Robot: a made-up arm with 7 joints.
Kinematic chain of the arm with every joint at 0, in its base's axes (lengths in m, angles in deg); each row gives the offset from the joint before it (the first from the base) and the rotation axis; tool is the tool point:
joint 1: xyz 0 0.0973 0 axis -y
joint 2: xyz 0 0.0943 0 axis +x
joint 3: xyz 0 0 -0.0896 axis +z
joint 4: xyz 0 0 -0.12 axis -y
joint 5: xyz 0 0 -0.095 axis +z
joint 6: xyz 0 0 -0.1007 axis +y
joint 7: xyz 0 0 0 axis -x
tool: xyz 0 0 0
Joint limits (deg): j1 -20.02..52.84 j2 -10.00..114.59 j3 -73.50..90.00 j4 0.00..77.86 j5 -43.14..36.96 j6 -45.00..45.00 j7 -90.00..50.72
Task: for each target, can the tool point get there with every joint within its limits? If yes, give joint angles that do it. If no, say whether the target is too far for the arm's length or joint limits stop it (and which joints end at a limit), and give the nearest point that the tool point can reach.
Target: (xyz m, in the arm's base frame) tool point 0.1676 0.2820 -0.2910
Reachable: yes | joints 2.29 30.66 -25.39 61.83 2.35 -15.54 21.64
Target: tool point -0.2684 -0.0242 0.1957
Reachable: no: joint limits stop it (at a limit: joint 1, joint 2, joint 3, joint 4) | nearest point -0.2218 0.3400 0.1681 | short by 0.368 m
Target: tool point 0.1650 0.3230 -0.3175
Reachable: yes | joints 7.12 19.26 6.14 39.75 -24.22 -14.18 14.95
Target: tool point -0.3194 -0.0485 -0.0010
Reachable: no: joint limits stop it (at a limit: joint 1, joint 2, joint 3, joint 4) | nearest point -0.0226 -0.0326 -0.2207 | short by 0.370 m
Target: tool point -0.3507 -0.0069 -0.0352
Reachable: no: joint limits stop it (at a limit: joint 1, joint 2, joint 3, joint 4) | nearest point -0.0226 -0.0326 -0.2207 | short by 0.378 m
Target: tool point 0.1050 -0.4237 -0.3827
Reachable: no: too far | nearest point 0.0719 -0.0242 -0.2620 | short by 0.419 m
